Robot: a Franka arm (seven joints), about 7 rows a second.
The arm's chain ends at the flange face. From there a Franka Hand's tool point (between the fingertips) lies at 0.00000 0.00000 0.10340 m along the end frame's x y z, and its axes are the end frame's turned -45 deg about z.
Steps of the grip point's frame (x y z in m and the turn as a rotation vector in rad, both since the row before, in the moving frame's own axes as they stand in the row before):
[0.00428 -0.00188 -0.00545 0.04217 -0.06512 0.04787]
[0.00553 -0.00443 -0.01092 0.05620 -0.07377 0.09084]
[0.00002 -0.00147 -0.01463 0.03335 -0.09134 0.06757]
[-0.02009 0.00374 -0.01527 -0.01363 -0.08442 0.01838]
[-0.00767 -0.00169 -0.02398 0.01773 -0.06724 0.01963]
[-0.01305 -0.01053 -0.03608 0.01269 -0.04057 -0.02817]
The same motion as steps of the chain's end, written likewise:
[0.00957 -0.00584 -0.00514 -0.01623 -0.07587 0.04787]
[0.01031 -0.00789 -0.01048 -0.01242 -0.09190 0.09084]
[0.00821 -0.00498 -0.01414 -0.04101 -0.08817 0.06757]
[-0.00633 0.00974 -0.01489 -0.06933 -0.05006 0.01838]
[-0.00038 0.00067 -0.02373 -0.03501 -0.06008 0.01963]
[-0.01281 -0.00031 -0.03599 -0.01971 -0.03766 -0.02817]

